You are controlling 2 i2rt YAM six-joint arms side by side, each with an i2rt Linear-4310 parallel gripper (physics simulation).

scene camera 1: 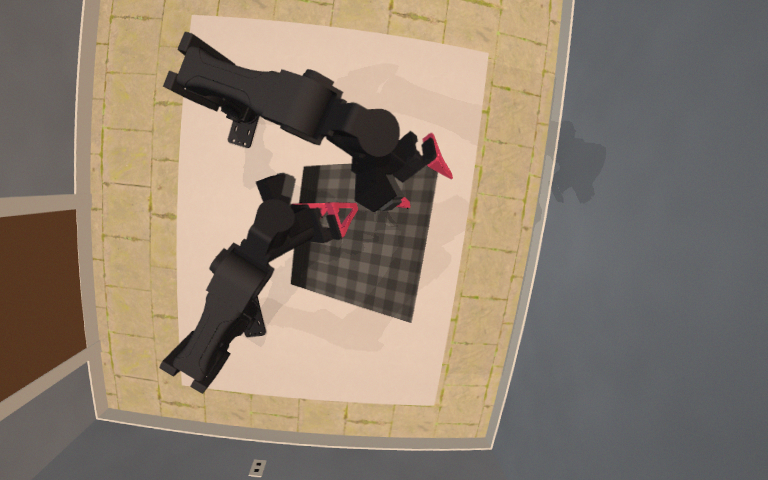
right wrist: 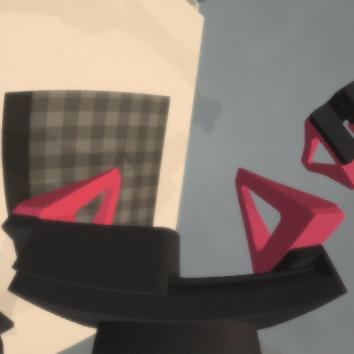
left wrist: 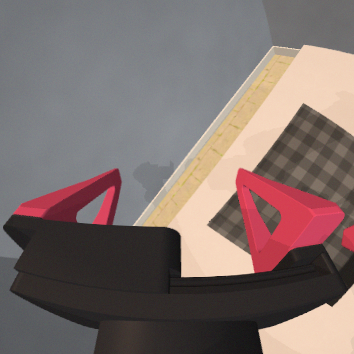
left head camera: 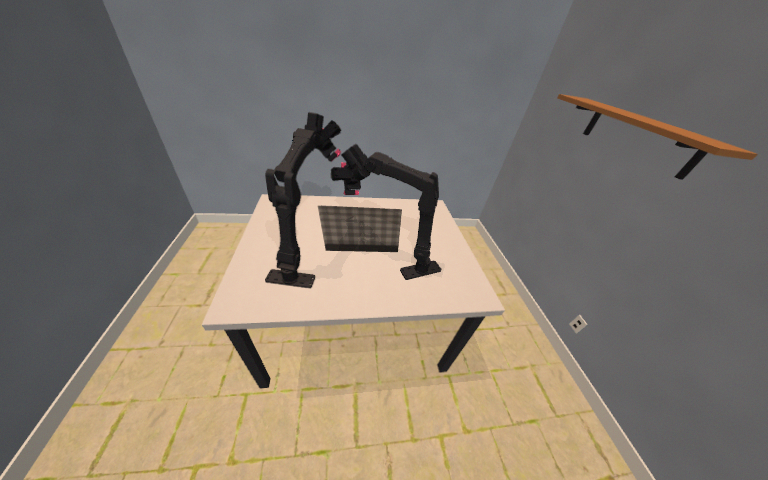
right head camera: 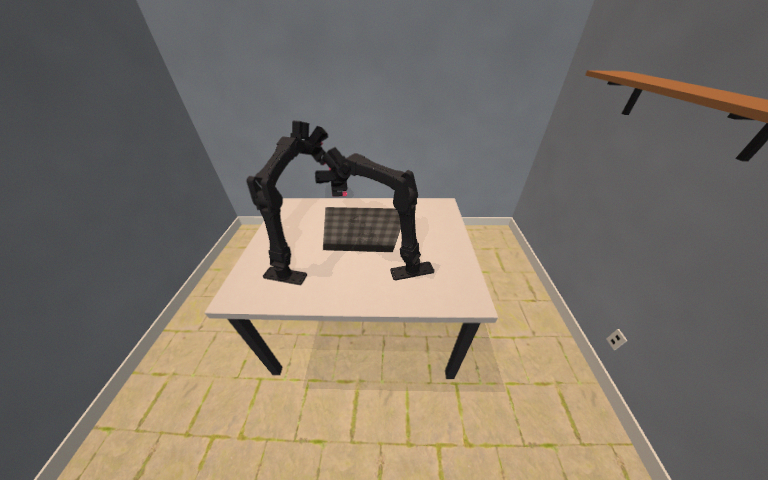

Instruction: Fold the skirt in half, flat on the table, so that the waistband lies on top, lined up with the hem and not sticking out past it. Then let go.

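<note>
The grey checked skirt (left head camera: 362, 228) (right head camera: 357, 228) (scene camera 1: 376, 271) (left wrist: 322, 150) (right wrist: 100, 132) lies flat and spread out on the table. Its black waistband (left head camera: 362, 247) (right head camera: 356, 247) (scene camera 1: 299, 272) (right wrist: 17, 132) runs along the near edge in the head views; the wider hem is at the opposite edge. My left gripper (scene camera 1: 428, 189) (left wrist: 177, 174) is open and empty, raised above the skirt's hem side. My right gripper (scene camera 1: 339, 219) (right wrist: 177, 174) is open and empty, raised over the skirt nearer the waistband. Both stand apart from the cloth. The arms hide part of the skirt in scene camera 1.
The pale table (left head camera: 351, 294) (right head camera: 351, 294) (scene camera 1: 339, 367) carries both arm bases. The two grippers are close to each other. Grey walls surround the table, and an orange shelf (left head camera: 651, 123) (right head camera: 679, 87) hangs on the wall at the right in the head views.
</note>
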